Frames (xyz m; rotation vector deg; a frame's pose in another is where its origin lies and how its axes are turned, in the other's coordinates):
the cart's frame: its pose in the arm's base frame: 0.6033 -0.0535 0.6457 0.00 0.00 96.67
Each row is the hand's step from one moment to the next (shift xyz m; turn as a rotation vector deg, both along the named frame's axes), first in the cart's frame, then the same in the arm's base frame.
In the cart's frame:
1: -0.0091 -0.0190 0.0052 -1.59 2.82 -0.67
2: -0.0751 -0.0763 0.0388 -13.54 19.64 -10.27
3: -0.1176 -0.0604 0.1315 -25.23 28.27 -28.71
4: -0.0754 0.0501 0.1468 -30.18 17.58 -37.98
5: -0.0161 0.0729 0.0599 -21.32 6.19 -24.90
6: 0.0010 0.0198 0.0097 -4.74 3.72 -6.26
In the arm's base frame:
1: 0.0199 -0.0068 0.0052 -2.62 -1.91 -0.67
2: 0.0845 -0.0657 0.0388 -17.93 -15.73 -10.27
3: 0.0737 -0.1098 0.1315 -25.15 -28.34 -28.71
4: -0.0410 -0.0807 0.1468 -13.96 -32.02 -37.98
5: -0.0705 -0.0245 0.0599 -3.67 -21.89 -24.90
6: -0.0198 -0.0013 0.0097 -3.14 -5.14 -6.26

